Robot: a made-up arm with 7 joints.
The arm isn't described. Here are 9 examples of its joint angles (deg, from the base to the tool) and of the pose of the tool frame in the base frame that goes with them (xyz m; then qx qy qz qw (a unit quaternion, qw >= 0)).
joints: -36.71 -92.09 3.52 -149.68 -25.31 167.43 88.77
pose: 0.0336 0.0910 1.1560 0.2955 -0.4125 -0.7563 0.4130
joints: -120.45 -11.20 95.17 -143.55 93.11 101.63 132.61
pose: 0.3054 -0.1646 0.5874 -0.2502 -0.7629 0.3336 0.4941
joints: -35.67 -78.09 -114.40 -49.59 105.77 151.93 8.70
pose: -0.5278 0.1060 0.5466 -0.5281 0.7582 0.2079 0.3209
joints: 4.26 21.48 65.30 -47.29 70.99 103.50 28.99
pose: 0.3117 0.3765 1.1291 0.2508 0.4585 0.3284 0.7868
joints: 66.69 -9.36 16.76 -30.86 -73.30 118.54 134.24
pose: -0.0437 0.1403 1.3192 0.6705 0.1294 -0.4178 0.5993
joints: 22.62 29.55 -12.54 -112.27 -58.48 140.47 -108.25
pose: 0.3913 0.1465 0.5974 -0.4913 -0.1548 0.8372 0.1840
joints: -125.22 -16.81 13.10 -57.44 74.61 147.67 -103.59
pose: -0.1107 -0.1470 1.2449 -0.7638 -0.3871 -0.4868 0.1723
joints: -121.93 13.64 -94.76 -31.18 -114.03 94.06 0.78
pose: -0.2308 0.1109 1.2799 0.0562 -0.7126 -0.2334 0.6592
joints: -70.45 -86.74 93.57 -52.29 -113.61 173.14 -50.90
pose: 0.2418 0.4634 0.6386 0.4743 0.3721 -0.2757 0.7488
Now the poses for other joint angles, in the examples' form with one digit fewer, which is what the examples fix.
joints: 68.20 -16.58 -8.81 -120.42 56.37 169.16 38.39
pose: 0.324 0.233 0.970 0.244 0.353 -0.284 0.857
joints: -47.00 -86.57 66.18 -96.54 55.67 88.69 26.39
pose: 0.259 0.457 0.950 -0.397 -0.074 -0.364 0.839
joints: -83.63 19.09 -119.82 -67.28 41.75 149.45 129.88
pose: -0.251 0.146 1.213 -0.291 0.723 0.281 0.561
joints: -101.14 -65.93 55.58 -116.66 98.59 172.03 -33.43
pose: 0.219 -0.098 1.103 -0.151 -0.455 -0.741 0.471
